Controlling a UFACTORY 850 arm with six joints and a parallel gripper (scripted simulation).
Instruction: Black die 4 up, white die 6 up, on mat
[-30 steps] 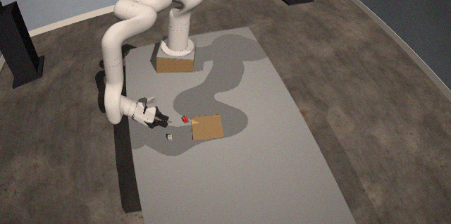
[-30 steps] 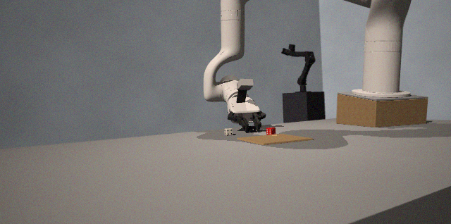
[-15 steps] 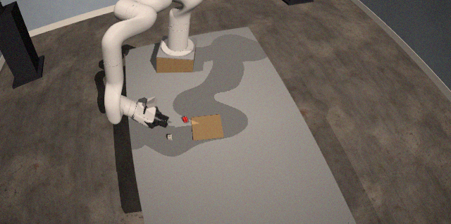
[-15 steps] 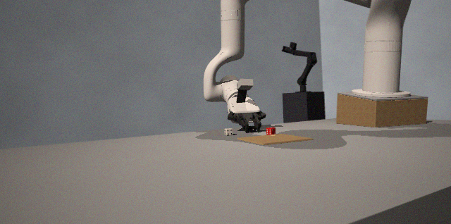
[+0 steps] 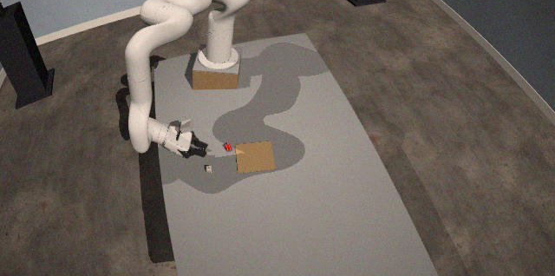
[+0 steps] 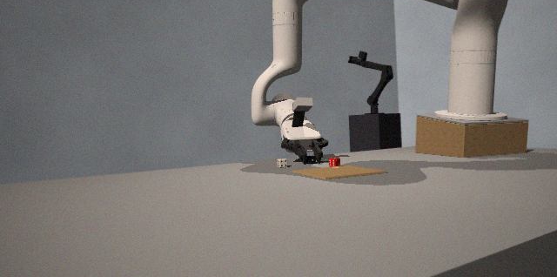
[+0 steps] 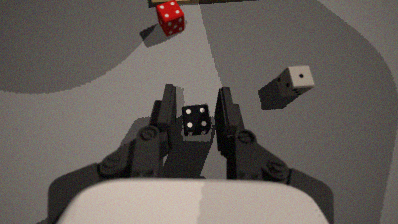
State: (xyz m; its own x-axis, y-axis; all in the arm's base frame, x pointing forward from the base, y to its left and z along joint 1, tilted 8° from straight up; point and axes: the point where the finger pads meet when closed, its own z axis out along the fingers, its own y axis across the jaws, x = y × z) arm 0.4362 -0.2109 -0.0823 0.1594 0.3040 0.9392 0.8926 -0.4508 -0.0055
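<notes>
Right now the black die is 1 cm below my hand. Also, from my hand: tan mat: 18 cm to the left, 10 cm ahead, 2 cm below; then red die: 10 cm to the left, 2 cm ahead, 1 cm below; then white die: 10 cm ahead, 1 cm below.
</notes>
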